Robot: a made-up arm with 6 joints. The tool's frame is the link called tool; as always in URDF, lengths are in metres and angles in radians. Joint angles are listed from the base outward.
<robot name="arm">
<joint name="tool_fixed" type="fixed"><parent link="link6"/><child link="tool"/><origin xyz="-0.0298 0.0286 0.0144" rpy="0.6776 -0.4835 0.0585"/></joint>
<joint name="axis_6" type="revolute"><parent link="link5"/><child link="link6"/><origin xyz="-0.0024 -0.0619 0.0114" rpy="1.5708 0 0"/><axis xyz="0 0 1"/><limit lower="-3.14" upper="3.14"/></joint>
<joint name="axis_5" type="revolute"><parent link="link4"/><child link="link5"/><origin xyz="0.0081 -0.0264 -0.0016" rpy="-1.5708 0 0"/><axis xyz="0 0 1"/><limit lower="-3.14" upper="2.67"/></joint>
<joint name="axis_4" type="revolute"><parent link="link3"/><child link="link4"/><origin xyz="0.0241 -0.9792 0.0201" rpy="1.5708 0 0"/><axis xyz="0 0 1"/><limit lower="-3.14" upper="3.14"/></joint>
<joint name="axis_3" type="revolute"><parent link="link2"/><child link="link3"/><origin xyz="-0.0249 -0.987 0.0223"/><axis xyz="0 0 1"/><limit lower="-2.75" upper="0.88"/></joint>
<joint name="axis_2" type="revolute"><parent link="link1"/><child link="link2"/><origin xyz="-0.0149 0.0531 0.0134" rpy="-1.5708 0 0"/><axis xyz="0 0 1"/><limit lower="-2.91" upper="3.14"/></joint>
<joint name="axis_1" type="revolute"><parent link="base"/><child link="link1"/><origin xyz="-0.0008 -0.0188 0.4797"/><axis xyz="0 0 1"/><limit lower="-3.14" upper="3.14"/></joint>
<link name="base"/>
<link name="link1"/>
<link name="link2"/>
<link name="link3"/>
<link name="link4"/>
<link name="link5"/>
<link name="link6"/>
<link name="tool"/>
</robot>
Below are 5 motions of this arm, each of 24 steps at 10 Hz.
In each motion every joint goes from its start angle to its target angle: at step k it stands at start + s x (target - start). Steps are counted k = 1, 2, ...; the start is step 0. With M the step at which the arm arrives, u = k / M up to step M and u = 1 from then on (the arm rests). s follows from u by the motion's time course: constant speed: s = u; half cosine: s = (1 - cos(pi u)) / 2; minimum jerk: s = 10 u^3 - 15 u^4 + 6 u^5.
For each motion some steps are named. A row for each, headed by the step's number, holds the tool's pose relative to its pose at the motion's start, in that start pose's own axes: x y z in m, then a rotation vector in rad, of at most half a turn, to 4 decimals.
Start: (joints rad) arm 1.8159 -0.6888 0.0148 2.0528 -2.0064 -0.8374
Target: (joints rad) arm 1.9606 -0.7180 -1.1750 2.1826 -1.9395 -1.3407
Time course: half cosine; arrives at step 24
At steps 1, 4, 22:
1: -0.0040 0.0026 -0.0017 0.0012 0.0038 -0.0013
4: -0.0636 0.0414 -0.0235 0.0181 0.0596 -0.0198
22: -0.9443 0.5215 0.2622 0.0720 0.9091 -0.0789

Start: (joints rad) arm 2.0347 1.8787 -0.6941 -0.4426 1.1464 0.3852
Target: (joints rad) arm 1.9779 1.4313 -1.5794 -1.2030 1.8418 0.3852
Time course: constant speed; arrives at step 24
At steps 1, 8, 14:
1: -0.0674 -0.0277 -0.0062 0.0301 -0.0294 0.0198
8: -0.4843 -0.2947 -0.0841 0.2814 -0.1830 0.1920
14: -0.7397 -0.6019 -0.1937 0.5288 -0.2283 0.3889

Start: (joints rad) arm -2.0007 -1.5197 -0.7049 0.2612 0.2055 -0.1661
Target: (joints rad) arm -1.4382 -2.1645 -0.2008 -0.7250 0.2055 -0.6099
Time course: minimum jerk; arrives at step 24
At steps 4, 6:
4: -0.0212 -0.0122 0.0373 -0.0059 -0.0445 -0.0458
6: -0.0643 -0.0365 0.1068 -0.0166 -0.1279 -0.1356

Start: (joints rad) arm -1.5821 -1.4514 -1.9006 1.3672 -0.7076 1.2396
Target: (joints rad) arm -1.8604 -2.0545 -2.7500 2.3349 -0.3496 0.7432
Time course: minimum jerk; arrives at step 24
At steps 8, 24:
8: 0.2817 -0.0141 -0.0572 0.1289 0.2213 0.1470
24: 0.8054 0.1689 -0.7200 0.4953 1.3448 0.2569

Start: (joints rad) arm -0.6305 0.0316 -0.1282 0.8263 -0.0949 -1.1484
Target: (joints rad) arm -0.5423 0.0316 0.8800 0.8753 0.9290 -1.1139
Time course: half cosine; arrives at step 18
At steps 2, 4, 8, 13, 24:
2: 0.0264 -0.0033 -0.0200 -0.0294 0.0463 -0.0126
4: 0.0986 -0.0158 -0.0818 -0.1121 0.1816 -0.0459
8: 0.2928 -0.0895 -0.3299 -0.3733 0.6635 -0.1274
13: 0.4040 -0.2540 -0.7188 -0.6733 1.3695 -0.1542
24: 0.3927 -0.3411 -0.8855 -0.7779 1.6903 -0.1316

